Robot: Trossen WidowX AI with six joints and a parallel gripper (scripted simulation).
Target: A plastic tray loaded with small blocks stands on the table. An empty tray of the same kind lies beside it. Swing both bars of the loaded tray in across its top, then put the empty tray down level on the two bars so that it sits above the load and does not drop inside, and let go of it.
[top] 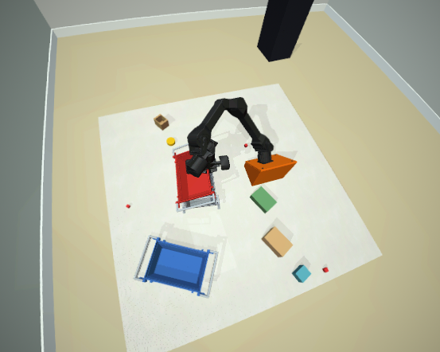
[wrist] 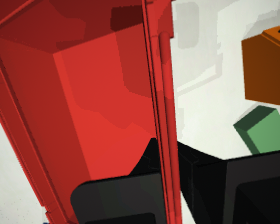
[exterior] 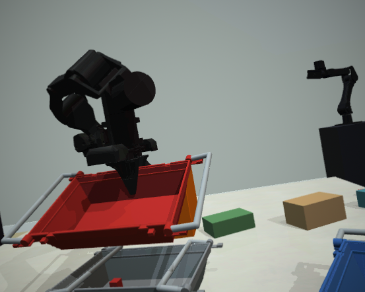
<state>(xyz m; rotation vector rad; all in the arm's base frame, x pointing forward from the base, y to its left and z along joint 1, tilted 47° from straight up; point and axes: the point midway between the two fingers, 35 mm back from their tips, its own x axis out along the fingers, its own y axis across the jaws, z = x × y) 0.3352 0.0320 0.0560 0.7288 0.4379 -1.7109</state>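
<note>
Now: gripper tip 7 cm short of the red tray and 2 cm to the left of it. From my gripper tip the other things lie so: tan block 21 cm behind, 41 cm to the left, 15 cm below; green block 25 cm behind, 19 cm to the left, 16 cm below; yellow disc 10 cm ahead, 35 cm to the right, 17 cm below.
</note>
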